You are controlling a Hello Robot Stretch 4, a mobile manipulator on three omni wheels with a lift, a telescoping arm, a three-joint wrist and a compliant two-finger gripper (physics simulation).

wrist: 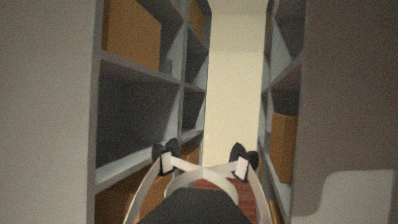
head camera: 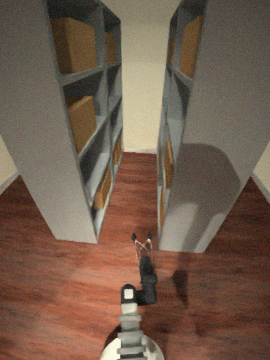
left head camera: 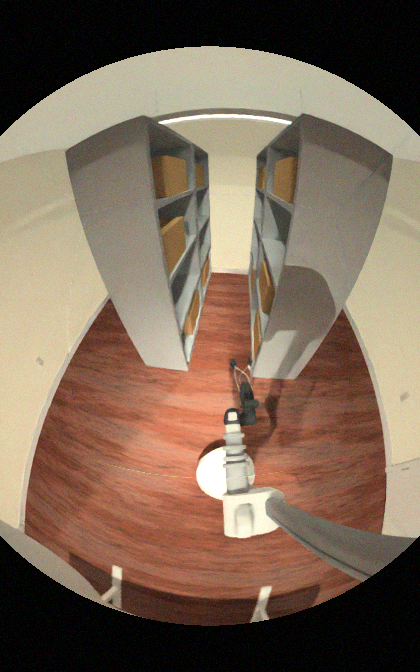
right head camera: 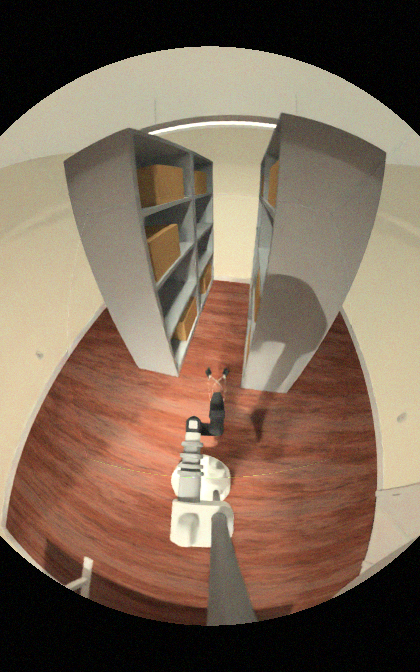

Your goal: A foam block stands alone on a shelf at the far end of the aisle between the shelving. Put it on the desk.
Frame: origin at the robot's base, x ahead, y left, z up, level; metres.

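Seen in the pictures: gripper, between the fingertips: point(wrist: 205, 152) point(head camera: 141, 232).
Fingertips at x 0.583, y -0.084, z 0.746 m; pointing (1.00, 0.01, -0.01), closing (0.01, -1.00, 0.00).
Observation:
A point is followed by its place in that frame.
My gripper point(head camera: 142, 236) @[x 0.583, y -0.084, z 0.746 m] point(left head camera: 241, 364) point(right head camera: 217, 372) point(wrist: 205, 152) @[x 0.583, y -0.084, z 0.746 m] is open and empty, in front of the aisle mouth. The left shelving unit point(head camera: 35, 150) @[x 0.997, y 0.537, z 1.038 m] point(left head camera: 115, 240) point(right head camera: 105, 250) point(wrist: 45, 110) @[x 0.985, y 0.466, z 0.749 m] and the right shelving unit point(head camera: 225, 110) @[x 0.822, y -0.481, z 1.319 m] point(left head camera: 340, 225) point(right head camera: 325, 225) point(wrist: 345, 90) @[x 0.836, y -0.403, z 0.859 m] stand on either side of the aisle. The foam block cannot be made out; the far shelves are seen at a steep angle. White legs point(left head camera: 116, 580) point(right head camera: 86, 575), apparently the desk's, show at the bottom of the side head views; the desk top cannot be made out clearly.
Brown boxes point(head camera: 75, 45) point(left head camera: 171, 175) point(right head camera: 162, 185) point(wrist: 132, 35) stand on shelves of both units. The aisle is narrow and ends at a cream wall point(head camera: 142, 100) @[x 2.741, y -0.332, z 0.897 m] point(left head camera: 230, 225) point(right head camera: 231, 235) point(wrist: 235, 90) @[x 2.739, y -0.351, z 0.980 m]. The units' near end panels flank its mouth.

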